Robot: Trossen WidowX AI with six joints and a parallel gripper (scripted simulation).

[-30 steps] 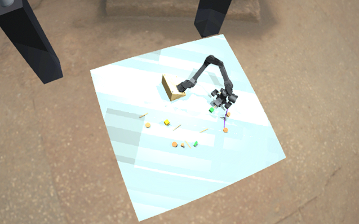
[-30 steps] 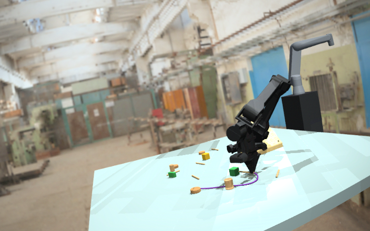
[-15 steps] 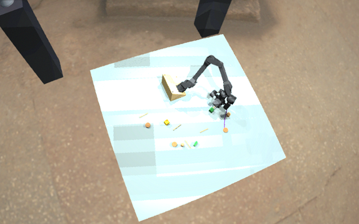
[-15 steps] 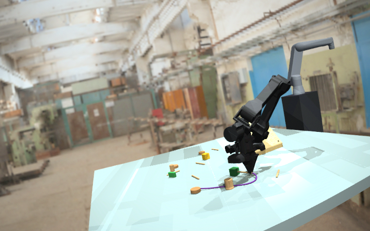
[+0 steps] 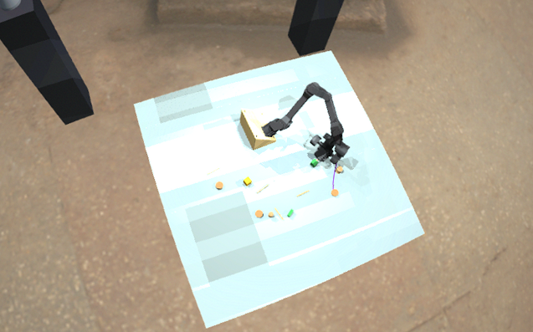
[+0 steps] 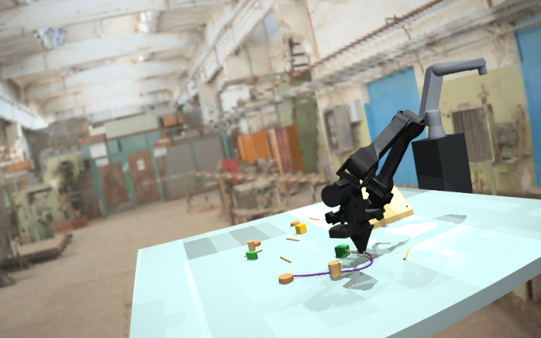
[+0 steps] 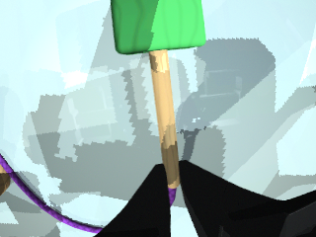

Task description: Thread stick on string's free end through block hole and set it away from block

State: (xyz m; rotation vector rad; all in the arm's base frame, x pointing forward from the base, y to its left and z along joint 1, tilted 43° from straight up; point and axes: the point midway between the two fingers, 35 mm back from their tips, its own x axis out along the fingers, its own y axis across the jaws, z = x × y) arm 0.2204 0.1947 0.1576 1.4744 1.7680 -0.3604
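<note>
Right now the green cube is 30 mm ahead of my gripper tip and 70 mm to the right of it. The rest, counted from my gripper tip: thin wooden stick (10 mm ahead, 10 mm to the right); then round wooden button (220 mm ahead, 30 mm to the right, 10 mm below); then yellow cube (10 mm behind, 450 mm to the right).
</note>
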